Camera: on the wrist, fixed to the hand. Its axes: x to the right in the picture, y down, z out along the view.
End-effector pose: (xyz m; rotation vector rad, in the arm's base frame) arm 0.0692 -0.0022 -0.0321 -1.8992 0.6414 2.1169
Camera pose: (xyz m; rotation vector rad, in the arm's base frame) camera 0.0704 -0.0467 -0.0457 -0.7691 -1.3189 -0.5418
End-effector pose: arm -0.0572 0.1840 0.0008 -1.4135 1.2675 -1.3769
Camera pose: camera -0.0858 0.1610 -0.0279 0.8603 1.1403 1.1572
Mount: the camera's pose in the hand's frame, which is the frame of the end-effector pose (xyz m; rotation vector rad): 0.0186 0.0363 -0.0225 -0.1098 -0.5882 3.0774
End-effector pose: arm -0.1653 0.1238 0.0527 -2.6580 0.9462 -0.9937
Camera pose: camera -0.1872 0.0855 0.0676 0.6256 2.2454 0.6462
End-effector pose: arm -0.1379 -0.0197 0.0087 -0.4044 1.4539 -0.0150
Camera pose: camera -0.1656 0.0036 -0.0206 1.8061 0.1336 2.2496
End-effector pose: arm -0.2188 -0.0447 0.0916 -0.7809 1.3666 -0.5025
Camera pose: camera -0.2422 -0.0388 0.0518 1.3910 0.5872 1.9704
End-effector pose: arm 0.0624 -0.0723 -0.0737 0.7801 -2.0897 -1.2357
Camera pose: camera 0.0597 -0.0839 -0.0287 -2.2763 -0.8632 0.5319
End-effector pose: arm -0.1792 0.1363 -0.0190 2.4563 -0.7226 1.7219
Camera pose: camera -0.2086 0.1046 -0.0016 0.2907 1.8986 0.3016
